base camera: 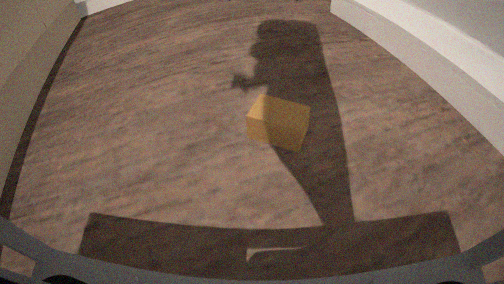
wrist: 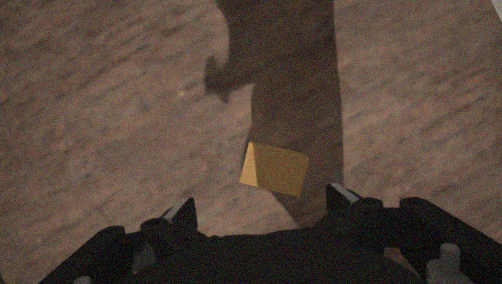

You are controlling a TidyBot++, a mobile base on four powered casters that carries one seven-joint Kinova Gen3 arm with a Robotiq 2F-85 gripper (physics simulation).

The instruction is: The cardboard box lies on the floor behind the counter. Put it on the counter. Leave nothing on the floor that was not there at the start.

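Places are measured from the arm's base along level axes (x left, y back, z up), in centimetres.
Pixels of known places: gripper, fingertip midpoint: (wrist: 260, 205).
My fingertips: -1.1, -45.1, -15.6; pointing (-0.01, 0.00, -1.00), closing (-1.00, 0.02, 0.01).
Behind a point stands the place of what it marks, as x, y, z.
The cardboard box (base camera: 286, 123) {-4.4, -40.5, -34.7} (wrist: 281, 170) {-4.5, -43.1, -34.7} is a small yellow-brown block that lies on the wooden floor, a little right of the middle in the base camera view. It is turned slightly, and most of it is in the arm's shadow, with its left side lit. My gripper (wrist: 260, 205) {-1.1, -45.1, -15.6} is open and empty above the floor. In the wrist view the box shows just beyond the fingertips, between their lines and nearer the right finger. The gripper does not touch it. The counter's top does not show in either view.
A beige panel (base camera: 30, 60) {72.7, -67.8, -29.8} with a dark lower edge runs along the left of the base camera view. A white and grey wall base (base camera: 425, 70) {-45.8, -64.5, -36.7} runs along the right. The shadows of the arm and base fall across the floor (base camera: 150, 160) {18.5, -37.0, -39.7}.
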